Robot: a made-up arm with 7 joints. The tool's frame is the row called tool.
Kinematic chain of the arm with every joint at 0, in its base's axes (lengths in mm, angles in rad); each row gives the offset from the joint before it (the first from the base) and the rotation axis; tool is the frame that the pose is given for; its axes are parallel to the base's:
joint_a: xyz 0.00 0.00 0.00 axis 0 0.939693 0.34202
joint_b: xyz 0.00 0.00 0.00 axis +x
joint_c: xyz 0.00 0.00 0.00 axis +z
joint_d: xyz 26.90 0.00 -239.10 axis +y
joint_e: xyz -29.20 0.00 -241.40 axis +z
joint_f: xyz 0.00 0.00 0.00 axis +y
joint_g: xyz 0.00 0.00 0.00 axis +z
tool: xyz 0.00 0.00 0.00
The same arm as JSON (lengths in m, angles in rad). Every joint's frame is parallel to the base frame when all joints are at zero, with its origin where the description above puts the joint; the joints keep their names.
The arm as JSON. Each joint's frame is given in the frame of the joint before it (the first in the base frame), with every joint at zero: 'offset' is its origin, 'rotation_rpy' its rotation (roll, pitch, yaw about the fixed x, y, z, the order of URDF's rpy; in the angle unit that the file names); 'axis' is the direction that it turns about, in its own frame. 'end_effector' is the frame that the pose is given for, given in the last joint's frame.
{"length_unit": "m", "angle_unit": "rad", "chain": [
  {"id": "joint_a", "offset": [0.0, 0.0, 0.0], "rotation_rpy": [0.0, 0.0, 0.0], "axis": [0.0, 0.9397, 0.342]},
  {"id": "joint_b", "offset": [0.0, 0.0, 0.0], "rotation_rpy": [0.0, 0.0, 0.0], "axis": [1.0, 0.0, 0.0]},
  {"id": "joint_c", "offset": [0.0, 0.0, 0.0], "rotation_rpy": [0.0, 0.0, 0.0], "axis": [0.0, 0.0, 1.0]},
  {"id": "joint_d", "offset": [0.0269, 0.0, -0.2391], "rotation_rpy": [0.0, 0.0, 0.0], "axis": [0.0, 1.0, 0.0]},
  {"id": "joint_e", "offset": [-0.0292, 0.0, -0.2414], "rotation_rpy": [0.0, 0.0, 0.0], "axis": [0.0, 0.0, 1.0]},
  {"id": "joint_f", "offset": [0.0, 0.0, 0.0], "rotation_rpy": [0.0, 0.0, 0.0], "axis": [0.0, 1.0, 0.0]},
  {"id": "joint_g", "offset": [0.0, 0.0, 0.0], "rotation_rpy": [0.0, 0.0, 0.0], "axis": [0.0, 0.0, 1.0]}
], "end_effector": {"offset": [0.0, 0.0, 0.0], "rotation_rpy": [0.0, 0.0, 0.0]}}

